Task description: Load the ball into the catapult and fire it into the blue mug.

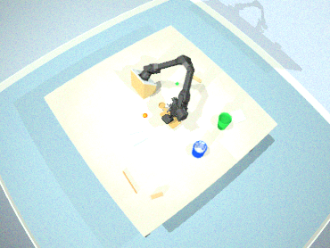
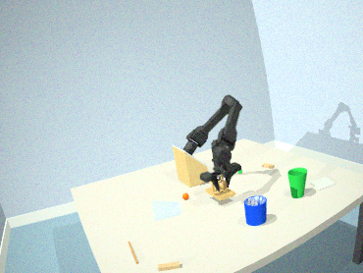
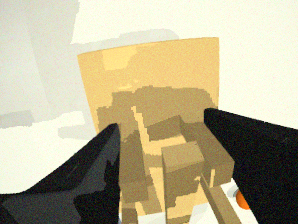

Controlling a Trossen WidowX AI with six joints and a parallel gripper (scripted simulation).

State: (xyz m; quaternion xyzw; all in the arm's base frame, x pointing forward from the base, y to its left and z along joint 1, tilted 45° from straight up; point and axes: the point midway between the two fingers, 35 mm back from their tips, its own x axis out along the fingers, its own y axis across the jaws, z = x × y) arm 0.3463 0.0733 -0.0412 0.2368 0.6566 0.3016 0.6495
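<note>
My gripper tip is 16 cm past the orange ball, 13 cm to the left of it and 5 cm above it. The rest, counted from my gripper tip: small green ball: 26 cm behind, 23 cm to the left, 5 cm below; then blue mug: 27 cm ahead, 4 cm below, 1 cm to the left; then wooden catapult: 7 cm behind, 2 cm above, 1 cm to the left.
</note>
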